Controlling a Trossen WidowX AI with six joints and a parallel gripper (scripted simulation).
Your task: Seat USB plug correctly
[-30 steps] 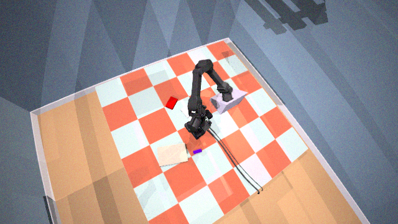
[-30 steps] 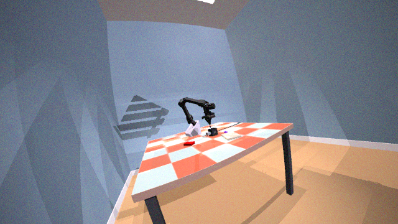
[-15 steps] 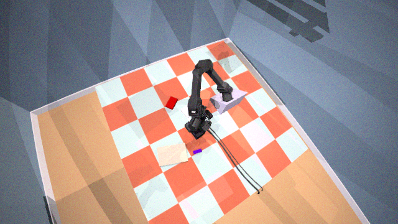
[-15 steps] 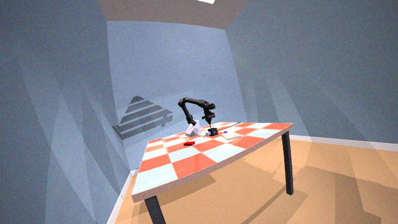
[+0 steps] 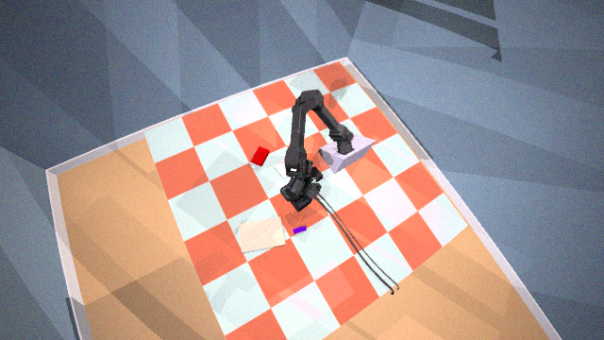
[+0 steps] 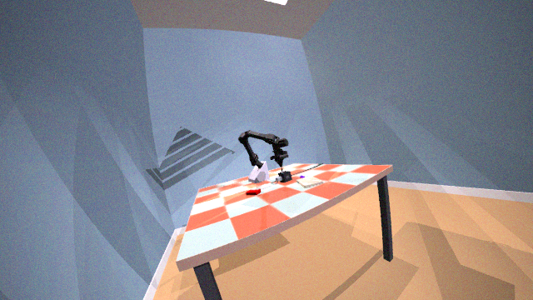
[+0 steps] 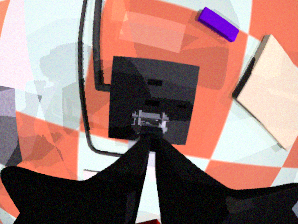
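Right now my gripper tip is 5 cm above the USB socket. The rest, counted from my gripper tip: purple piece (7 cm ahead, 13 cm to the left, 12 cm below); then beige pad (23 cm ahead, 6 cm to the left, 11 cm below); then USB plug (2 cm below).
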